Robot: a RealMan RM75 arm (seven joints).
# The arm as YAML. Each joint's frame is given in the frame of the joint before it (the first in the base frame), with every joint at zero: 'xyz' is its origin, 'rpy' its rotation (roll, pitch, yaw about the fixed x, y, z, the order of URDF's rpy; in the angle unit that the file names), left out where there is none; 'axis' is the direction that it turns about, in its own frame. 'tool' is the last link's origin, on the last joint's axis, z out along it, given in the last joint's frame.
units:
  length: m
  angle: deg
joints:
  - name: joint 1
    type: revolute
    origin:
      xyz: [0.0, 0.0, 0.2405]
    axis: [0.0, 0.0, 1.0]
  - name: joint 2
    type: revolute
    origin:
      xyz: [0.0, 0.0, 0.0]
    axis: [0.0, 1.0, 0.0]
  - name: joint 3
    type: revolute
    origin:
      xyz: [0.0, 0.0, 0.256]
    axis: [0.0, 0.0, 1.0]
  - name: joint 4
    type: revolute
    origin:
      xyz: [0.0, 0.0, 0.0]
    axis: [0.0, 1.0, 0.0]
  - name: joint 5
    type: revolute
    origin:
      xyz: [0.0, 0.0, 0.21]
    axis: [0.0, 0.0, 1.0]
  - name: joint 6
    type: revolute
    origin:
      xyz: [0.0, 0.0, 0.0]
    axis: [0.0, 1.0, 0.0]
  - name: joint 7
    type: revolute
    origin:
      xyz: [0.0, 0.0, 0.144]
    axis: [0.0, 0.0, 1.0]
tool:
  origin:
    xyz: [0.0, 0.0, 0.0]
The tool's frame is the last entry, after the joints.
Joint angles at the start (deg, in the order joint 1, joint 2, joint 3, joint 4, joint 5, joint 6, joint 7):
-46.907, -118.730, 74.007, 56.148, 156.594, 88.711, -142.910
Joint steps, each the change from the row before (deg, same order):
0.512, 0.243, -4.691, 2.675, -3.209, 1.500, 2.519
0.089, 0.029, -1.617, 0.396, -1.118, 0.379, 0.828
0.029, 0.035, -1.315, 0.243, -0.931, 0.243, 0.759
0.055, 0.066, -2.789, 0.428, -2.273, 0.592, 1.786
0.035, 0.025, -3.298, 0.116, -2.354, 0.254, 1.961
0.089, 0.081, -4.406, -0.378, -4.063, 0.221, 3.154
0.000, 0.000, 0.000, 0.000, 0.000, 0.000, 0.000
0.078, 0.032, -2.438, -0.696, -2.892, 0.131, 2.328
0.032, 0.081, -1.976, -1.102, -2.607, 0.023, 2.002
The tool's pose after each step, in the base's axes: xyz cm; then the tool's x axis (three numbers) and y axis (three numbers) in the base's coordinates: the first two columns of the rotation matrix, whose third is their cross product. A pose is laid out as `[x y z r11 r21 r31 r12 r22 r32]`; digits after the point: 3 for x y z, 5 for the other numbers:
[-18.815 38.328 -0.396 0.67915 0.67241 -0.29431 0.56245 -0.73438 -0.37991]
[-18.602 38.408 -0.101 0.68963 0.67341 -0.26633 0.57481 -0.73273 -0.36429]
[-18.423 38.494 0.139 0.69886 0.67266 -0.24315 0.58291 -0.73263 -0.35136]
[-18.002 38.642 0.630 0.71942 0.66762 -0.19161 0.59769 -0.73559 -0.31886]
[-17.661 38.877 1.183 0.73715 0.66355 -0.12775 0.61275 -0.73609 -0.28759]
[-17.185 39.153 1.869 0.75954 0.64972 -0.03096 0.62615 -0.74323 -0.23568]
[-17.185 39.153 1.869 0.75954 0.64972 -0.03096 0.62615 -0.74323 -0.23568]
[-16.909 39.241 2.150 0.77186 0.63514 0.02889 0.62726 -0.75329 -0.19773]
[-16.742 39.302 2.308 0.77698 0.62431 0.08091 0.62824 -0.76072 -0.16319]

